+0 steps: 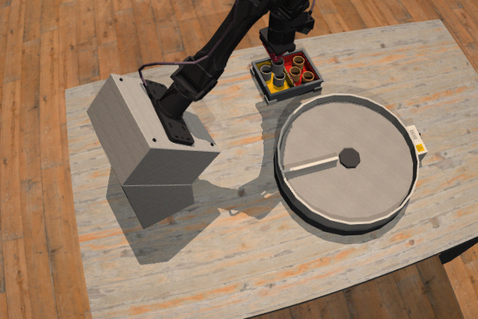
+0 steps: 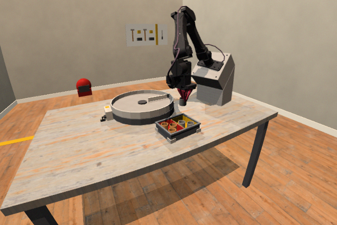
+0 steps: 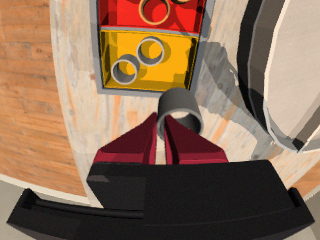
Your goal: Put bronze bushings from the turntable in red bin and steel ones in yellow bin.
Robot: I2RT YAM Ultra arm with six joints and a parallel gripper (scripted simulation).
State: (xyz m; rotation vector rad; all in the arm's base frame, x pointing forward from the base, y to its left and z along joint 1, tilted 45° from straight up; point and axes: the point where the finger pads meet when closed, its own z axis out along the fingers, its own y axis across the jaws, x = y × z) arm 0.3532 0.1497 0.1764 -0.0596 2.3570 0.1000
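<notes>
The yellow bin lies 20 mm ahead of my hand, 20 mm to the left of it and 140 mm below it. Round my hand: red bin 100 mm ahead, 20 mm to the left, 140 mm below; then turntable 100 mm ahead, 330 mm to the right, 100 mm below; then two-part bin tray 60 mm ahead, 20 mm to the left, 130 mm below.
</notes>
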